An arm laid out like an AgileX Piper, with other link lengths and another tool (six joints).
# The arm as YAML. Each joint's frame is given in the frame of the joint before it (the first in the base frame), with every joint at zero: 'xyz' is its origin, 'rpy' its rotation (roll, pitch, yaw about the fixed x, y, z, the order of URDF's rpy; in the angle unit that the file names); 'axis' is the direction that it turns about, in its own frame. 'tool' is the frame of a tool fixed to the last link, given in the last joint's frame.
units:
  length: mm
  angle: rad
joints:
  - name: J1
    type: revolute
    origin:
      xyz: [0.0, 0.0, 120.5]
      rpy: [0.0, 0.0, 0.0]
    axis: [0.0, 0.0, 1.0]
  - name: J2
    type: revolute
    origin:
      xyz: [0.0, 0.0, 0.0]
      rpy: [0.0, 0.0, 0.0]
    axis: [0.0, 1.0, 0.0]
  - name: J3
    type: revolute
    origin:
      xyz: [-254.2, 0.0, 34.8]
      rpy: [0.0, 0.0, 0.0]
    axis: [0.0, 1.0, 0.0]
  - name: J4
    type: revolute
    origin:
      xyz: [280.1, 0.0, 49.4]
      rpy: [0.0, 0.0, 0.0]
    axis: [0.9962, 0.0, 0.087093]
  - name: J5
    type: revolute
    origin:
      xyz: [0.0, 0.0, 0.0]
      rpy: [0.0, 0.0, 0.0]
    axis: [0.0, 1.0, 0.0]
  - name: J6
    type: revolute
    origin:
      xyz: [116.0, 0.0, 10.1]
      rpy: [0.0, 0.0, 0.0]
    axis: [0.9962, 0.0, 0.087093]
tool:
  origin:
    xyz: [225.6, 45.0, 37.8]
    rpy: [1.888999, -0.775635, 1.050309]
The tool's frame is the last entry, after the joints.
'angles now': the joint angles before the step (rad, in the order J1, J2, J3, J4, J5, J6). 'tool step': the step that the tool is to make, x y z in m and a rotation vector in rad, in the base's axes. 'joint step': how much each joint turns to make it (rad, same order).
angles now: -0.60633 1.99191 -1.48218 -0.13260 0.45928 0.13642
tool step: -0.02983 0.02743 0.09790 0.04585 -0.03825 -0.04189
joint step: 0.00110 -0.24690 0.00000 0.07004 0.24256 -0.00003
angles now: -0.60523 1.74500 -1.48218 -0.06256 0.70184 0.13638
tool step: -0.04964 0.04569 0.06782 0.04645 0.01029 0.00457
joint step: 0.00000 -0.22404 -0.00002 0.04755 0.25848 -0.02250
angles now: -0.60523 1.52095 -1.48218 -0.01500 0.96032 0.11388
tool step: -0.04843 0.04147 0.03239 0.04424 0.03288 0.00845
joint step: 0.00000 -0.15598 0.00145 0.02257 0.20671 -0.00793
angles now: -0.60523 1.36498 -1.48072 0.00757 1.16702 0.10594
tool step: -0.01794 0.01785 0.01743 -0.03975 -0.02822 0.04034
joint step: 0.00001 -0.12268 0.07743 0.01120 -0.00001 -0.04679
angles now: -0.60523 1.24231 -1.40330 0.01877 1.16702 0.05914
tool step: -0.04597 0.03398 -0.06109 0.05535 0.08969 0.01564
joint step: -0.00004 -0.14593 0.25153 0.00466 0.00000 -0.01788
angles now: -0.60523 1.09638 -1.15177 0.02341 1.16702 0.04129
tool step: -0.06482 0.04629 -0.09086 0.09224 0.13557 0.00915
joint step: -0.00001 -0.15892 0.32314 0.00321 -0.00002 -0.01002
